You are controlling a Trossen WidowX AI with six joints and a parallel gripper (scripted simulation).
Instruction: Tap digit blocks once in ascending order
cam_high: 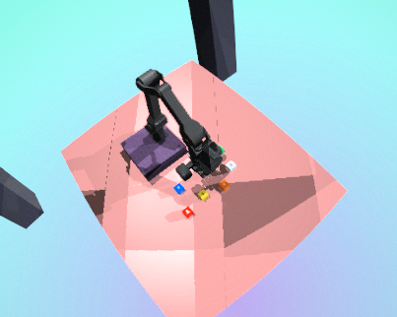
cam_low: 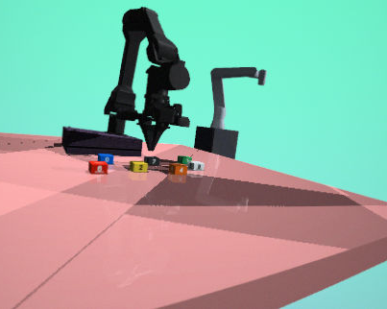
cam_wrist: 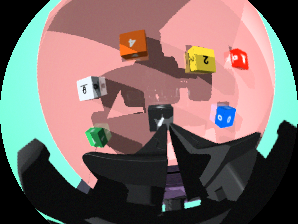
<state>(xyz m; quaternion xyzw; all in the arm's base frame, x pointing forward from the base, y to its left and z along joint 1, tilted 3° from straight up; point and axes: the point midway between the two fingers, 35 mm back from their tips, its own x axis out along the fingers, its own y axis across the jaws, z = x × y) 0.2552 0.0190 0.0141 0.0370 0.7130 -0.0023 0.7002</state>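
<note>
My gripper tip is now 1 cm to the right of the dark grey block and 3 cm above it. The rest, counted from my gripper tip: yellow block (8 cm ahead, 6 cm to the right, 3 cm below); blue block (1 cm behind, 11 cm to the right, 3 cm below); orange block (10 cm ahead, 3 cm to the left, 3 cm below).
</note>
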